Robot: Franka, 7 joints.
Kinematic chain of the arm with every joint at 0, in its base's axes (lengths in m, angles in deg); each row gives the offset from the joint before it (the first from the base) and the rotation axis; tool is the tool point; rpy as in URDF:
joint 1: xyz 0 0 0.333 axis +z
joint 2: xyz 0 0 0 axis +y
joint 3: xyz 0 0 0.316 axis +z
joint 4: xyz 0.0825 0 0 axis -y
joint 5: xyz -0.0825 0 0.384 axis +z
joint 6: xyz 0 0 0 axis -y
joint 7: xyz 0.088 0 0 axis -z
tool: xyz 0 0 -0.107 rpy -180 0 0
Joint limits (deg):
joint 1: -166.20..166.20
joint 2: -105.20..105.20
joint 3: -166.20..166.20
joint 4: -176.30..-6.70
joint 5: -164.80..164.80
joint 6: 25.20..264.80
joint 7: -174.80..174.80
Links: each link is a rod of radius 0.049 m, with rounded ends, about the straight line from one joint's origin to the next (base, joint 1, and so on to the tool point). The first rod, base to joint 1, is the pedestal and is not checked.
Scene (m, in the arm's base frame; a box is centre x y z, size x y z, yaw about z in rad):
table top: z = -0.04
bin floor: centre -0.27 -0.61 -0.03 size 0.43 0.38 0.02 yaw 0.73
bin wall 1: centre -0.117 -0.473 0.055 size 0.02 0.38 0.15 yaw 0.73
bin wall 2: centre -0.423 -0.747 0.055 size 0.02 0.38 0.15 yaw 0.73
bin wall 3: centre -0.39 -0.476 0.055 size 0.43 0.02 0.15 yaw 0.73
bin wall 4: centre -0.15 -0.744 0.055 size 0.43 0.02 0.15 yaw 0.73
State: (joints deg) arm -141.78 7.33 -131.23 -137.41 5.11 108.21 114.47
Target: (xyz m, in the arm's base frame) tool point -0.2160 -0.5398 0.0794
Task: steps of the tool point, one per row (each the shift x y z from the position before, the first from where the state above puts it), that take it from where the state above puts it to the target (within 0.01 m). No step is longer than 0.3 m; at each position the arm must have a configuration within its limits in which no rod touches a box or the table.
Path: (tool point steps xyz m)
1: -0.2069 -0.0137 0.0279
2: -0.1886 -0.1154 0.0156
3: -0.1208 -0.1992 0.0013
4: -0.0171 -0.2428 -0.0130
5: 0.0989 -0.2320 -0.0242
6: 0.1997 -0.1667 -0.0305
7: 0.0018 -0.0132 -0.1039
8: -0.0017 0.0132 -0.1155

